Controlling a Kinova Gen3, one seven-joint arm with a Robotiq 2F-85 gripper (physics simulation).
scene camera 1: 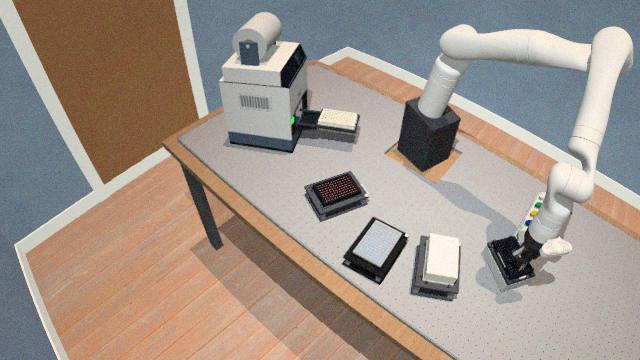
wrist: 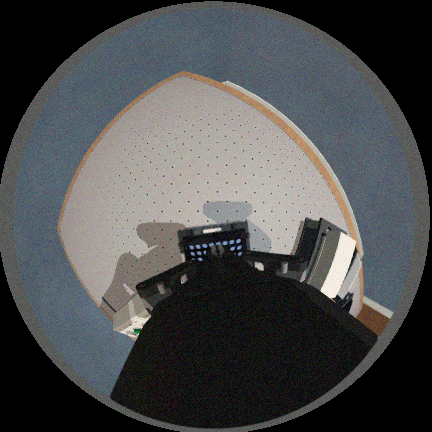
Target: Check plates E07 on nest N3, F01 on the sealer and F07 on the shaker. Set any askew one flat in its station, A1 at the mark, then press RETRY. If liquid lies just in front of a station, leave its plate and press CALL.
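Seen in the pictures: gripper, fingertip midpoint: [scene camera 1: 519, 267] [wrist: 216, 251]; arm's base, origin of the base link: [scene camera 1: 430, 108].
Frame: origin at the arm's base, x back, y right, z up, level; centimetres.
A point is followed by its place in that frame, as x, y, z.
A black plate with blue wells [scene camera 1: 504, 249] {-18.3, -47.8, -12.4} [wrist: 199, 247] {-18.3, -56.1, -13.1} sits on the light grey shaker [scene camera 1: 495, 273] {-23.0, -50.2, -17.6}; the gripper hides part of it, and I cannot tell whether it is fully flat. My gripper [scene camera 1: 521, 266] {-20.0, -54.5, -12.4} [wrist: 216, 251] {-20.0, -54.5, -12.4} is shut and empty, fingertips low over this plate. A cream plate [scene camera 1: 338, 119] {-22.0, 21.9, -8.5} lies on the extended tray of the white sealer [scene camera 1: 257, 112] {-45.3, 36.6, -3.2}. A dark plate with red wells [scene camera 1: 338, 189] {-39.5, 1.1, -14.5}, a pale plate [scene camera 1: 381, 242] {-43.5, -21.6, -13.4} and a tall white block [scene camera 1: 443, 257] {-36.3, -37.2, -9.8} [wrist: 337, 262] {-35.3, -39.0, -9.8} sit on separate nests. Nest labels are unreadable.
The button panel [scene camera 1: 533, 215] {1.3, -48.0, -12.6} [wrist: 131, 320] {2.7, -51.4, -11.0} stands behind the shaker, beside the arm, partly hidden; green, yellow and blue buttons show in the scene view. The black robot base [scene camera 1: 427, 137] {-7.1, -5.7, -5.6} stands at the table's rear edge. The wooden front edge [scene camera 1: 300, 252] {-59.9, -6.7, -20.6} runs past the nests.
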